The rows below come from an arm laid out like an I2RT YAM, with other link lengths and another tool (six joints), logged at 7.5 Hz.
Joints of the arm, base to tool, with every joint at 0 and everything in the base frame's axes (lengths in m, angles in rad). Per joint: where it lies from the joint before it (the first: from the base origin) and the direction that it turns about. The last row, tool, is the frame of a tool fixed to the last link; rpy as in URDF.
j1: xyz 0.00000 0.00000 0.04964 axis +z
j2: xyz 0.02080 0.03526 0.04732 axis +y
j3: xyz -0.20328 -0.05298 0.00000 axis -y
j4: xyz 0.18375 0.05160 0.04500 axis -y
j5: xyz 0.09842 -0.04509 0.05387 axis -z
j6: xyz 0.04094 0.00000 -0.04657 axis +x
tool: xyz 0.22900 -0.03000 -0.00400 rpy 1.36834 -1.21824 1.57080
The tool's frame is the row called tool.
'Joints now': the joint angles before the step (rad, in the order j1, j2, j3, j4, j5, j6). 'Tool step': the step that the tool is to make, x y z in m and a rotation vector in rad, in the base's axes. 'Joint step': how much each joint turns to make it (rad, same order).
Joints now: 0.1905, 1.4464, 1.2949, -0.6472, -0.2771, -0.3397
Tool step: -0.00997, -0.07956, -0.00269, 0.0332, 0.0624, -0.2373
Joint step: -0.1651, -0.0588, 0.0000, -0.0953, 0.0205, 0.0827
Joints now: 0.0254, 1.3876, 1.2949, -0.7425, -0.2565, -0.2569
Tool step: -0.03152, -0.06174, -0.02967, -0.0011, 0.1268, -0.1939
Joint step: -0.1195, 0.0004, -0.0004, -0.1130, 0.0511, 0.0561
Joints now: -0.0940, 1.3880, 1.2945, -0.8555, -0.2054, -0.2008
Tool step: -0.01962, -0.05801, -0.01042, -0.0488, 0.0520, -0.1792
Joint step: -0.0863, 0.0004, -0.0022, -0.0351, 0.0984, 0.0457
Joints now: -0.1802, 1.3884, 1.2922, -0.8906, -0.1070, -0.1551
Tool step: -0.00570, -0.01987, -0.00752, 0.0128, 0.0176, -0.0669
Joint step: -0.0546, 0.0229, 0.0001, 0.0046, -0.0008, 0.0153
